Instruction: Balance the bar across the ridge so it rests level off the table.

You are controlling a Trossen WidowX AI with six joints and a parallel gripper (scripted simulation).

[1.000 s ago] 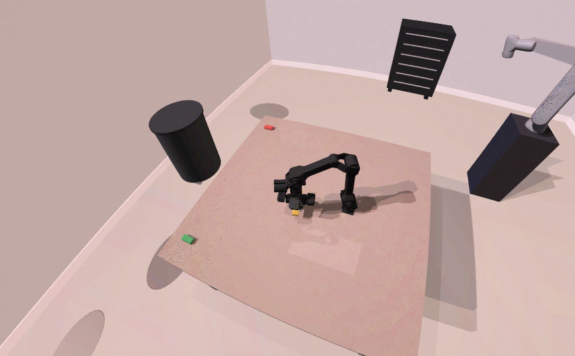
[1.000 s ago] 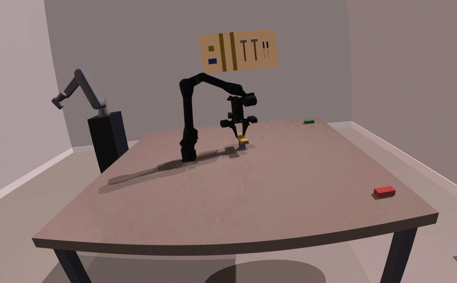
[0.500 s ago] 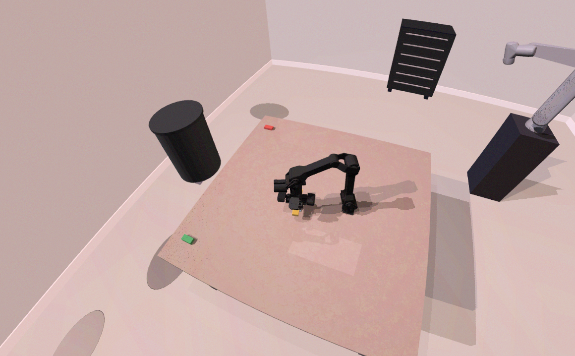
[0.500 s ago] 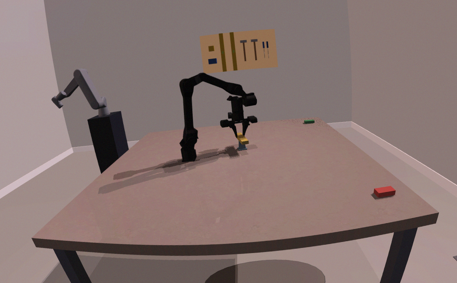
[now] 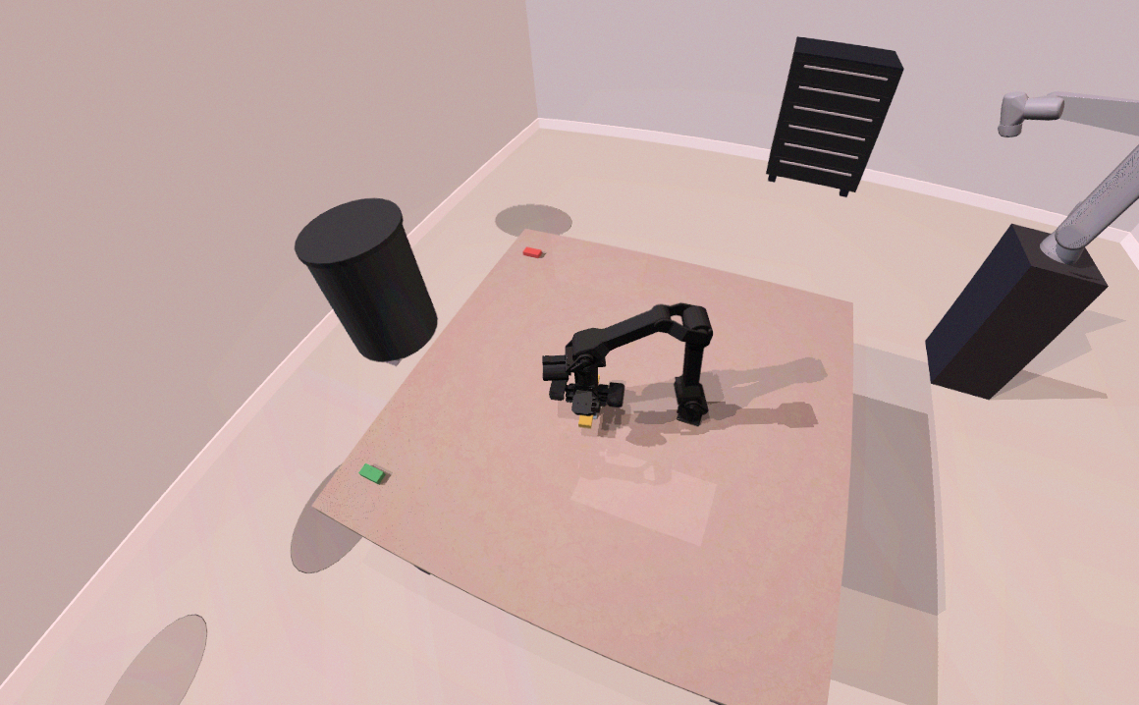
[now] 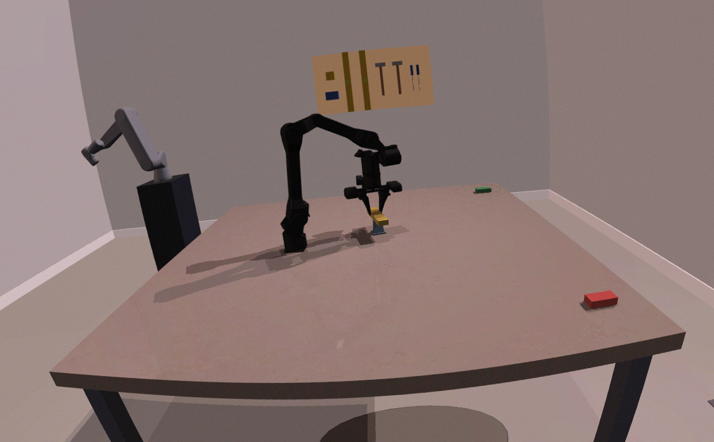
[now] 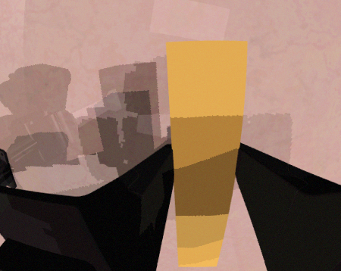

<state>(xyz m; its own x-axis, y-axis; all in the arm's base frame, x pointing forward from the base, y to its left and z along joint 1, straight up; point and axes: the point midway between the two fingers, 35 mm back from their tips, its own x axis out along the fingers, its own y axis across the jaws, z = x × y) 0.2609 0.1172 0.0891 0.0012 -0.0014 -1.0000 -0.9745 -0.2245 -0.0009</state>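
The yellow bar lies 10 mm ahead of my gripper tip and 30 mm to the right of it. The rest, counted from my gripper tip: red block: 480 mm ahead, 620 mm to the right, 50 mm below; then green block: 480 mm ahead, 380 mm to the left, 50 mm below.
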